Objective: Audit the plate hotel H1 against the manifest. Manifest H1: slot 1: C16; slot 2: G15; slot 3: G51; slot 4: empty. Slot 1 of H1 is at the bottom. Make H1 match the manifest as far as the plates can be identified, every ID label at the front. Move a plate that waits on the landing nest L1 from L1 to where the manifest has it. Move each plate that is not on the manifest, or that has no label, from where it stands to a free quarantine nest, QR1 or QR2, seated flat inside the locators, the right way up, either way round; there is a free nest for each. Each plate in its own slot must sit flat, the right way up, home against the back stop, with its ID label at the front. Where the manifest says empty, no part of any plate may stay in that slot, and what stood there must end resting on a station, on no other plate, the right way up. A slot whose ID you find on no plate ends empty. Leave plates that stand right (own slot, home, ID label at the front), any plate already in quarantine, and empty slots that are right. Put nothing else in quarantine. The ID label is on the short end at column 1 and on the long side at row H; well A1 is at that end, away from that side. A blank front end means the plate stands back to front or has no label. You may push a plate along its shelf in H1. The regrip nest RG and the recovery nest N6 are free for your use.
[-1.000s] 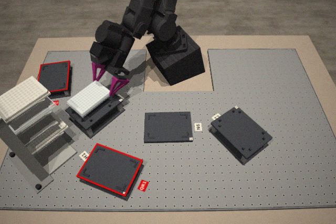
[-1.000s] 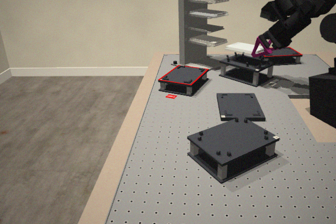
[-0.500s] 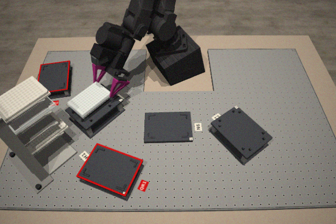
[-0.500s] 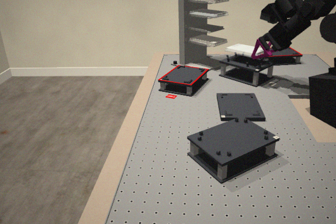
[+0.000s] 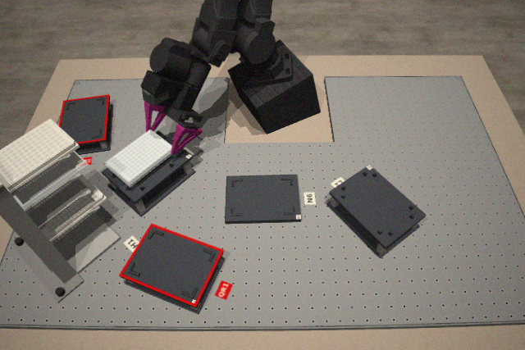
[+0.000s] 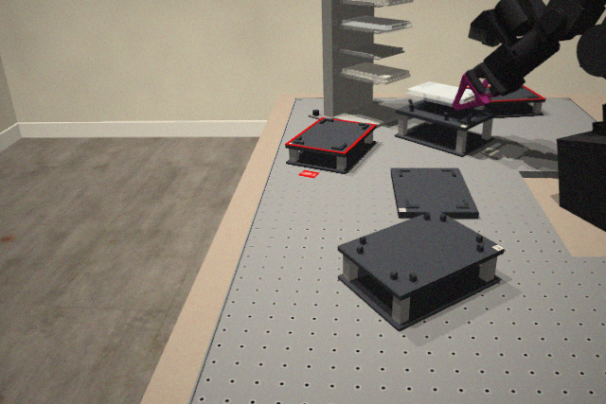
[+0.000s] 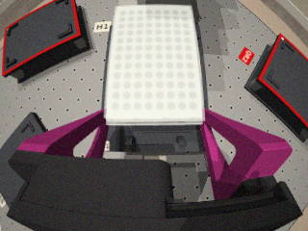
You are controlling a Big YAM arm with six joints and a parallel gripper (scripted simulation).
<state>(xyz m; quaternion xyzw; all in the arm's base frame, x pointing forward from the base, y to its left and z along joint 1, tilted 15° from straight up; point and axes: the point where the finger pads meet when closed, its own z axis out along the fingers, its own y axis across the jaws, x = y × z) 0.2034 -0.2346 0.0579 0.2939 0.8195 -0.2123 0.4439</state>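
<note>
My hand is 40 mm short of the regrip nest, 40 mm above it and 30 mm to the left of it. The rest, counted from my hand: flat nest N6: 220 mm to the left, 100 mm ahead, 90 mm below; then plate labelled G51: 170 mm ahead, 160 mm to the right, 120 mm above; then quarantine nest QR2: 230 mm to the right, 130 mm behind, 60 mm below.
</note>
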